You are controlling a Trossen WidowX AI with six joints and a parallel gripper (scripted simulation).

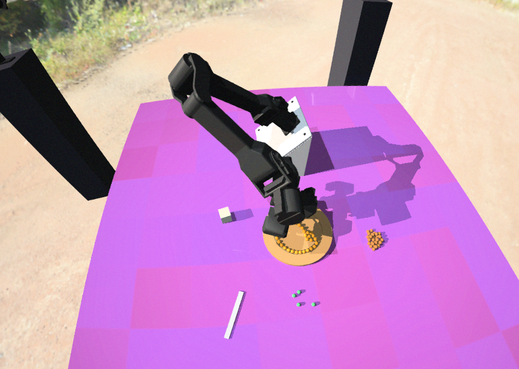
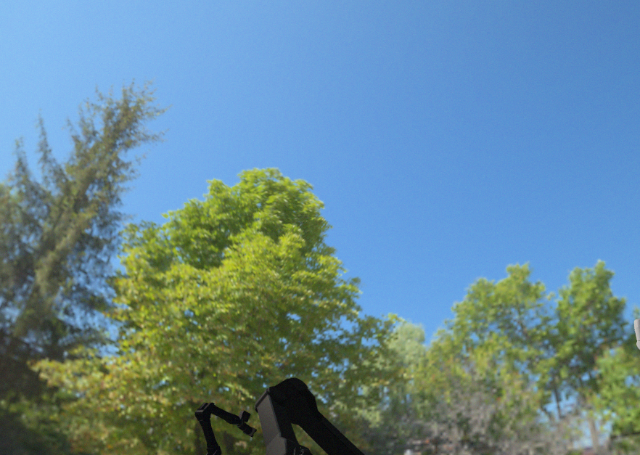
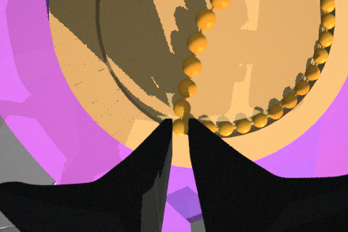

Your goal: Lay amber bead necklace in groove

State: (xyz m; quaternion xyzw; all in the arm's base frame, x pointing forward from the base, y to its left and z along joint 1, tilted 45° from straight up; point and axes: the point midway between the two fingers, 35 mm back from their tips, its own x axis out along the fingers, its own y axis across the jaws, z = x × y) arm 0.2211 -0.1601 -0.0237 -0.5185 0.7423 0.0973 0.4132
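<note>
My gripper tip is now 50 mm short of the round tan bead board, 30 mm to the right of it and 10 mm above it. Round my gripper tip: small cream cube: 160 mm to the right, 50 mm behind; then white bar: 220 mm ahead, 190 mm to the right, 20 mm below.
</note>
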